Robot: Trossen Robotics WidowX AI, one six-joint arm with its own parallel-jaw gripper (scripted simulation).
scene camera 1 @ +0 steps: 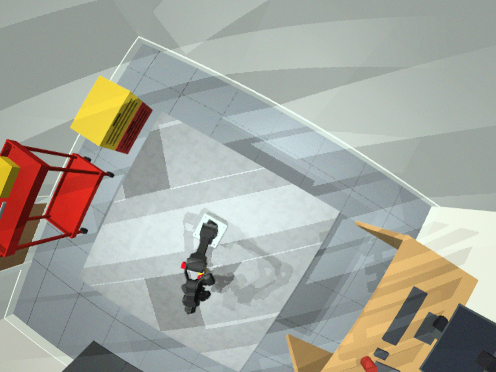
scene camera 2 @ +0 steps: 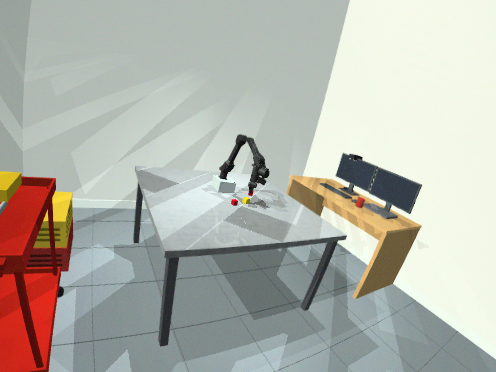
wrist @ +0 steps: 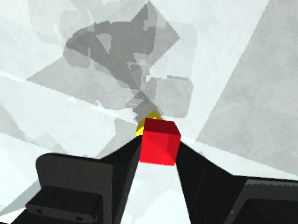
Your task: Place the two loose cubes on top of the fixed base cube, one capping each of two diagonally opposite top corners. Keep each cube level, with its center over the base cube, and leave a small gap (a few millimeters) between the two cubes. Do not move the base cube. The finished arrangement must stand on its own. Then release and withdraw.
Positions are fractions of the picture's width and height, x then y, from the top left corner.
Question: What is my gripper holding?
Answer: A red cube.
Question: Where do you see a red cube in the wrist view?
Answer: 0.54, 0.63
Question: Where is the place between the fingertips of my gripper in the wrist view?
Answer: At 0.53, 0.63
